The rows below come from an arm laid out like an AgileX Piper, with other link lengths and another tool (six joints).
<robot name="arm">
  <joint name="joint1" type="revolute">
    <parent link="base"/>
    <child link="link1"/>
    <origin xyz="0 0 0.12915" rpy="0 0 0"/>
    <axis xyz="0 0 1"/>
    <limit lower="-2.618" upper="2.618"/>
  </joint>
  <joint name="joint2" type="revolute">
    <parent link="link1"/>
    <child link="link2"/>
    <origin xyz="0 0 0" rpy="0 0 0"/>
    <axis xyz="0 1 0"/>
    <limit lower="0" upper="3.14"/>
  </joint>
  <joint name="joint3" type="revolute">
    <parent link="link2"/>
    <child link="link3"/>
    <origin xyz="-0.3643 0 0.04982" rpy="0 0 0"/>
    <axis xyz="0 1 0"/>
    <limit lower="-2.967" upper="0"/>
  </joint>
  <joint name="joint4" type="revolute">
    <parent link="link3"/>
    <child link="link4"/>
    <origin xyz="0.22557 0 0.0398" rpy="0 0 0"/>
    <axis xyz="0.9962 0 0.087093"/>
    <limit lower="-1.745" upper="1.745"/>
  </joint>
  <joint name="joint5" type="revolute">
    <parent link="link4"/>
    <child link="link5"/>
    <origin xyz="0 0 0" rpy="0 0 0"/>
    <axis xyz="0 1 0"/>
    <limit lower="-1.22" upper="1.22"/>
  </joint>
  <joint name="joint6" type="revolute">
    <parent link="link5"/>
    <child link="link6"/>
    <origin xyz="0.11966 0 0.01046" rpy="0 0 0"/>
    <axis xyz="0.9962 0 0.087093"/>
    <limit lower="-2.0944" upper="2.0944"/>
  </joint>
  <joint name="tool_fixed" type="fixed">
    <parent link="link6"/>
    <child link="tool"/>
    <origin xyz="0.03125 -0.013 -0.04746" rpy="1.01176 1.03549 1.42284"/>
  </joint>
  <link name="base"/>
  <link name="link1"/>
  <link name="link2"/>
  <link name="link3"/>
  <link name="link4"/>
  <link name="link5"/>
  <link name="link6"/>
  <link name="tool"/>
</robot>
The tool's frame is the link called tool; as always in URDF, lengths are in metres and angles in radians.
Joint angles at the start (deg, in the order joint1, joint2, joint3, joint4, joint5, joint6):
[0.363 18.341 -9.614 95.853 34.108 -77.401]
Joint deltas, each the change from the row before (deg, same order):
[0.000 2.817 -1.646 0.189 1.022 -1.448]
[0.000 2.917 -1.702 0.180 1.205 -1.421]
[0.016 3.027 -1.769 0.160 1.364 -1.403]
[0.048 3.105 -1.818 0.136 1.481 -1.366]
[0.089 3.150 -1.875 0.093 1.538 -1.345]
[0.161 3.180 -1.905 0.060 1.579 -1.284]
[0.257 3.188 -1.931 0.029 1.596 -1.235]
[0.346 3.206 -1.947 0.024 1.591 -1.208]
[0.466 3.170 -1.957 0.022 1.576 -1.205]
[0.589 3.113 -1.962 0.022 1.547 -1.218]
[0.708 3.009 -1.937 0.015 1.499 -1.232]
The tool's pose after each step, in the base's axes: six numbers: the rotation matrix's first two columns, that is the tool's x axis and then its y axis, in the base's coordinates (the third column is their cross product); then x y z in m. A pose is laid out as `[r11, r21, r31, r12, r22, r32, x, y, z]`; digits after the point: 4 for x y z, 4 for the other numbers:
[-0.4423, 0.6145, -0.6533, -0.6523, 0.2796, 0.7045, 0.0247, 0.0873, 0.2546]
[-0.4578, 0.5952, -0.6604, -0.6550, 0.2765, 0.7032, 0.0321, 0.0889, 0.2640]
[-0.4750, 0.5746, -0.6665, -0.6583, 0.2706, 0.7024, 0.0402, 0.0910, 0.2734]
[-0.4933, 0.5530, -0.6714, -0.6622, 0.2618, 0.7021, 0.0490, 0.0933, 0.2826]
[-0.5117, 0.5303, -0.6760, -0.6667, 0.2512, 0.7017, 0.0585, 0.0957, 0.2915]
[-0.5306, 0.5069, -0.6794, -0.6713, 0.2381, 0.7019, 0.0686, 0.0983, 0.2999]
[-0.5496, 0.4825, -0.6820, -0.6761, 0.2226, 0.7023, 0.0791, 0.1012, 0.3078]
[-0.5684, 0.4574, -0.6838, -0.6808, 0.2051, 0.7031, 0.0902, 0.1042, 0.3150]
[-0.5864, 0.4313, -0.6856, -0.6861, 0.1855, 0.7035, 0.1015, 0.1076, 0.3217]
[-0.6030, 0.4041, -0.6878, -0.6920, 0.1640, 0.7030, 0.1128, 0.1113, 0.3276]
[-0.6178, 0.3757, -0.6908, -0.6986, 0.1411, 0.7015, 0.1241, 0.1154, 0.3329]

